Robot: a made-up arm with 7 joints.
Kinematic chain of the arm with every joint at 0, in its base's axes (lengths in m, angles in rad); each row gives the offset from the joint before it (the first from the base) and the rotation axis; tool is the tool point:
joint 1: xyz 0 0 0.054 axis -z
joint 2: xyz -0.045 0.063 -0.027 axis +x
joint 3: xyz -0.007 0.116 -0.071 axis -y
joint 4: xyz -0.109 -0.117 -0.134 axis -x
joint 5: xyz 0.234 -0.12 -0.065 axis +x
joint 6: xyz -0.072 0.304 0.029 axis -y
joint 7: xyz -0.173 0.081 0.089 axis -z
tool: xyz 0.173 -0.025 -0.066
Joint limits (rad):
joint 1: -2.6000..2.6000
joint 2: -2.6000..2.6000
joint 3: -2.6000..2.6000
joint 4: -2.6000..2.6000
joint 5: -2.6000..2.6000
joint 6: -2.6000..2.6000
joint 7: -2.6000..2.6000
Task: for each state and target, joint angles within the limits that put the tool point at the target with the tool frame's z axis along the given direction. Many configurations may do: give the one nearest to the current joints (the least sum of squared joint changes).
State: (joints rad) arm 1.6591 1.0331 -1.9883 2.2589 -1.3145 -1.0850 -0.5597
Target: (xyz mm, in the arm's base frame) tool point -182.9 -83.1 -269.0 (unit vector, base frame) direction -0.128 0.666 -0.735
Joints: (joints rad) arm 0.9792 0.4484 -1.8363 2.3025 -1.0365 -1.1525 -0.2003
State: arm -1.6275 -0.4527 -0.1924 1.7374 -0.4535 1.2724 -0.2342
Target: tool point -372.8 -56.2 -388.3 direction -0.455 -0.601 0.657
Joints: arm -1.3166 0.2742 -0.3031 0.9580 0.0003 0.9788 -0.4848
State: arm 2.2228 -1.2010 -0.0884 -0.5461 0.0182 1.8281 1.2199
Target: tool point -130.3 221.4 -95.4 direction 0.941 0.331 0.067
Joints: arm 2.2126 -1.6391 -0.1831 -0.3571 -0.0945 1.1553 0.9668
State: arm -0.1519 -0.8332 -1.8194 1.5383 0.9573 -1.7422 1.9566
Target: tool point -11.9 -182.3 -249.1 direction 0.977 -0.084 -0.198
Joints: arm -0.9486 -1.3385 -1.0458 1.7829 0.4201 -1.5722 1.6016
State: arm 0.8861 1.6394 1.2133 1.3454 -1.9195 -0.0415 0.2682
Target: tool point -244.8 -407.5 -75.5 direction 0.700 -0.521 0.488
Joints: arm 1.2744 0.7166 2.1088 0.7992 -1.4873 0.3426 -0.4438
